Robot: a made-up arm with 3 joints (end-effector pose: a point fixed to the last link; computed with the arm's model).
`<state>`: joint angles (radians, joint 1 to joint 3).
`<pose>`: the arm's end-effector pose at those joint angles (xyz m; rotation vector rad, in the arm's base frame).
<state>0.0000 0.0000 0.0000</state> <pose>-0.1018 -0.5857 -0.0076 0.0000 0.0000 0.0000</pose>
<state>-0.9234 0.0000 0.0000</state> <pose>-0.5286 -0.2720 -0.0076 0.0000 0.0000 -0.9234</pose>
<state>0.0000 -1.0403 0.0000</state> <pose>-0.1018 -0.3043 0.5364 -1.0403 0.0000 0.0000</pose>
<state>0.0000 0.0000 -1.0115</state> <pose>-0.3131 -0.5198 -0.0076 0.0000 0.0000 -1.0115</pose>
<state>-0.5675 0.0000 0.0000</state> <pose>-0.4007 -0.4392 -0.0076 0.0000 0.0000 -0.5675</pose>
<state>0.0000 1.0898 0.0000</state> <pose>-0.1018 -0.2315 -0.5392 1.0898 0.0000 0.0000</pose>
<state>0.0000 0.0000 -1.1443</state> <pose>-0.3325 -0.4965 -0.0076 0.0000 0.0000 -1.1443</pose>
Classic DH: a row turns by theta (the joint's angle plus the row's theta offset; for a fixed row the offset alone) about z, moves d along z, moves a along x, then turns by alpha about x. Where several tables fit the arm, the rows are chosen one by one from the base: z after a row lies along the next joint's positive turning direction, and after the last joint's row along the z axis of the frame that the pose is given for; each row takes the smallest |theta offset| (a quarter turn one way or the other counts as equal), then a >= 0, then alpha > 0; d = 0 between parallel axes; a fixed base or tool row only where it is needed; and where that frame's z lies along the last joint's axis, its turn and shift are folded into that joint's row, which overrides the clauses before.
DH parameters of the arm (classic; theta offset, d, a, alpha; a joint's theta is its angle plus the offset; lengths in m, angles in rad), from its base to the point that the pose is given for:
joint 1: 1.5708 0.0188 0.0299 1.5708
joint 2: 0 -0.1479 -0.3919 -1.5708
joint 3: 0.2032 0 -0.2284 0
tool (fixed): -1.774 -0.0264 0 0

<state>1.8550 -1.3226 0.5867</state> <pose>0.1222 0.0506 0.5481 -1.3329 -0.9803 1.9973</pose>
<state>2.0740 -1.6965 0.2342</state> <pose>-0.0443 -0.0828 0.6162 -1.2263 -1.6101 1.6316</pose>
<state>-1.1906 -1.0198 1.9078</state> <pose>-0.1087 -0.0951 0.2388 -0.0225 1.0401 0.6529</pose>
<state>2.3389 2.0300 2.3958</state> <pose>-0.0803 -0.1192 -0.1455 -2.1712 0.0618 -0.9432</pose>
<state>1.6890 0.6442 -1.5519</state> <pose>0.3494 -0.3318 -0.2679 -0.0320 0.6439 0.1323</pose>
